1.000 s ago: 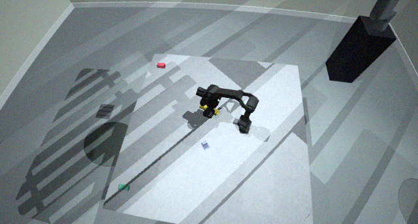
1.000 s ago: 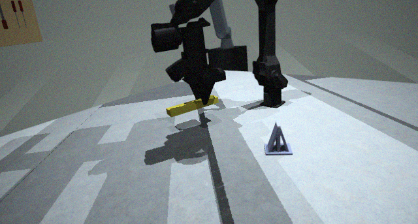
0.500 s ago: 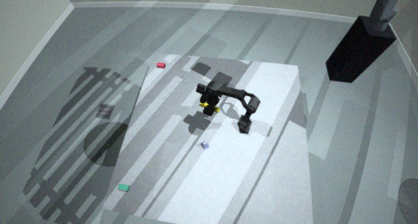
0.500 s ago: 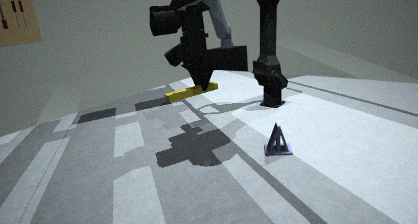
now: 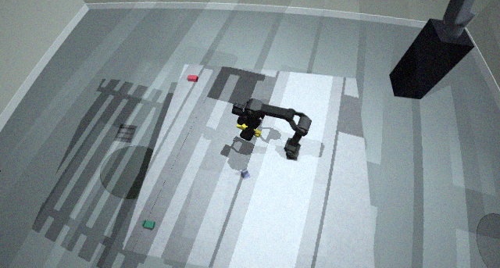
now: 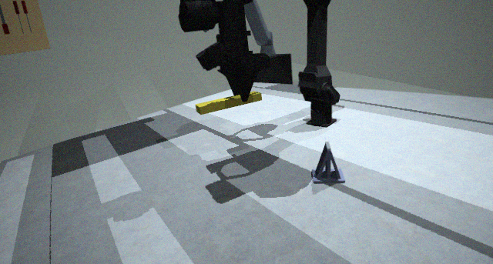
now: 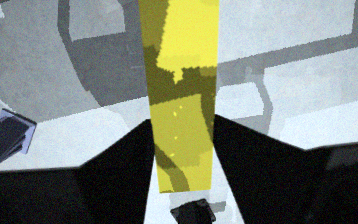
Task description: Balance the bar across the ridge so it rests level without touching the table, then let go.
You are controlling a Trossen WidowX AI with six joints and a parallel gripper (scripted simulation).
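Now: gripper tip 30 mm short of the yellow bar and 10 mm to the left of it. The rest, counted from my gripper tip: red block 500 mm ahead, 430 mm to the right, 100 mm below; green block 570 mm to the left, 500 mm ahead, 110 mm below.
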